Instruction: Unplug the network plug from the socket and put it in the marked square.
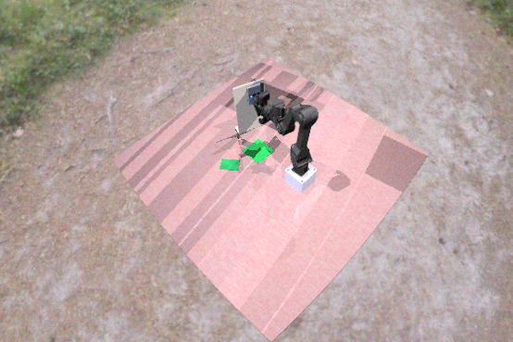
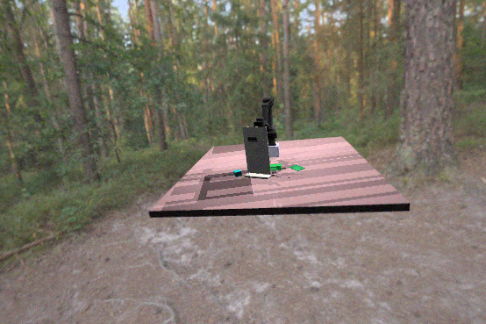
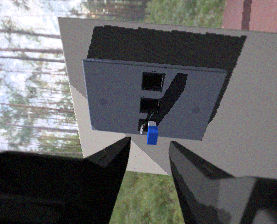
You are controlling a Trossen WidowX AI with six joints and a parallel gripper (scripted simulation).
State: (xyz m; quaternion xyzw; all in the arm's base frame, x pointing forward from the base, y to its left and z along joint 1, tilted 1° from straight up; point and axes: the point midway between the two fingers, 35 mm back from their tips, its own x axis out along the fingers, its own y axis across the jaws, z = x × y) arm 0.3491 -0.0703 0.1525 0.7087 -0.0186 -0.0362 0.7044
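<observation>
My gripper tip is now 20 mm short of the blue network plug and 10 mm to the left of it. Round my gripper tip: beige panel 40 mm ahead, 20 mm to the right, 100 mm below; then green marked square 100 mm behind, 80 mm to the left, 250 mm below.
</observation>
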